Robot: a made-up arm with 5 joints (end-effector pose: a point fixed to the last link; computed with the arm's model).
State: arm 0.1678 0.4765 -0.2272 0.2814 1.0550
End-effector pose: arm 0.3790 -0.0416 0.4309 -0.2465 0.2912 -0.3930 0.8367
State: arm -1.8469 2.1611 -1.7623 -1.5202 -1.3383
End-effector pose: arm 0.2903 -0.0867 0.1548 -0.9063 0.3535 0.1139 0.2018
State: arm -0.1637 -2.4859 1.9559 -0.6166 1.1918
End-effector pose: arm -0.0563 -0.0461 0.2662 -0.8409 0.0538 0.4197 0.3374
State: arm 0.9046 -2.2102 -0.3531 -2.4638 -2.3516
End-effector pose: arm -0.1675 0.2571 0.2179 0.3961 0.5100 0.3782 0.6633
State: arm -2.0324 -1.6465 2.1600 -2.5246 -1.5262
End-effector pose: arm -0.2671 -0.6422 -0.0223 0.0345 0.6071 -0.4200 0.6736
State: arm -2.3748 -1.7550 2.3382 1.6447 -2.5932
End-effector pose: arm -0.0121 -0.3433 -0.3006 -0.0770 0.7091 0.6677 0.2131
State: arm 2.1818 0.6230 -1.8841 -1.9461 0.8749
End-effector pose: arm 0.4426 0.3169 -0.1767 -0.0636 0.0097 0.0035 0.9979
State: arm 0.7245 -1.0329 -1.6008 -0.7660 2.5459
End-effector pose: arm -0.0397 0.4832 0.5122 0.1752 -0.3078 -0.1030 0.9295
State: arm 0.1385 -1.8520 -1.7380 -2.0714 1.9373
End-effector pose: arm -0.2213 0.1297 0.6749 0.5043 -0.2248 0.6498 0.5224
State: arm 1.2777 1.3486 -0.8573 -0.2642 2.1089
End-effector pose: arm 0.2270 0.1637 0.1226 -0.5873 0.0762 -0.7236 0.3546
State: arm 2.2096 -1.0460 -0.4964 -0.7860 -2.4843
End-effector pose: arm -0.0861 0.4537 -0.4261 0.2958 -0.4714 -0.4811 0.6773
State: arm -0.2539 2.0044 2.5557 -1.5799 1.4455
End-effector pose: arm 0.2132 0.0946 0.3993 -0.6904 -0.5639 -0.1013 0.4417
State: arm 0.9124 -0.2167 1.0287 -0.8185 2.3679
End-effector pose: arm 0.0837 0.4277 0.4927 0.3747 -0.6539 -0.6571 0.0171
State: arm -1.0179 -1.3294 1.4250 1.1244 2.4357
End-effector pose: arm -0.0563 -0.4381 0.3370 -0.2752 -0.8622 0.4150 0.0924
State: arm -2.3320 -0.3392 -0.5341 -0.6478 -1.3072
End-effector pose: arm 0.2297 -0.6924 -0.2974 0.3774 -0.8176 -0.0712 0.4289
